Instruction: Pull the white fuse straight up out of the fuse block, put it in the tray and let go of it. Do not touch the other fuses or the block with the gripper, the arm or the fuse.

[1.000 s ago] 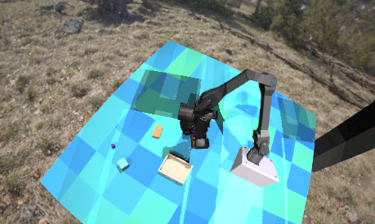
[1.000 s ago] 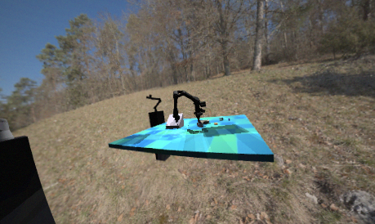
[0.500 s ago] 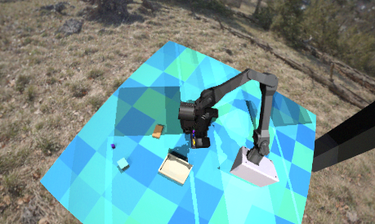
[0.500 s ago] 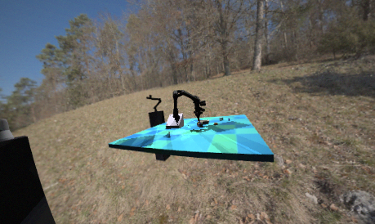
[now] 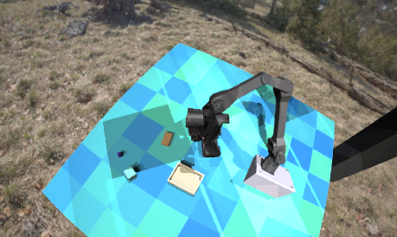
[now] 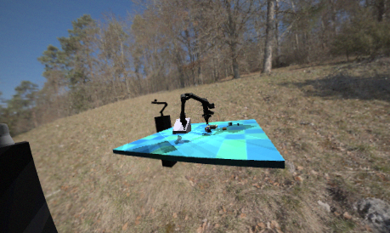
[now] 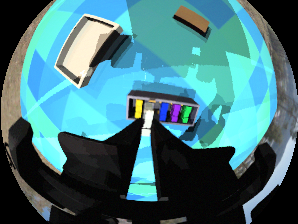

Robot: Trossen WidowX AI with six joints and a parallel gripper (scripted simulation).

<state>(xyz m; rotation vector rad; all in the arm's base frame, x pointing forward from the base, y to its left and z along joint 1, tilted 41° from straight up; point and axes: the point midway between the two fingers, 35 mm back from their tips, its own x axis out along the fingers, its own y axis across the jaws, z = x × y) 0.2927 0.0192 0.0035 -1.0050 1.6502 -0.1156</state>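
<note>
The cream tray is 17 cm to the left of my gripper tip and 9 cm below it. Round my gripper tip: light cyan cube: 22 cm ahead, 29 cm to the left, 7 cm below; then purple piece: 33 cm ahead, 24 cm to the left, 8 cm below.
</note>
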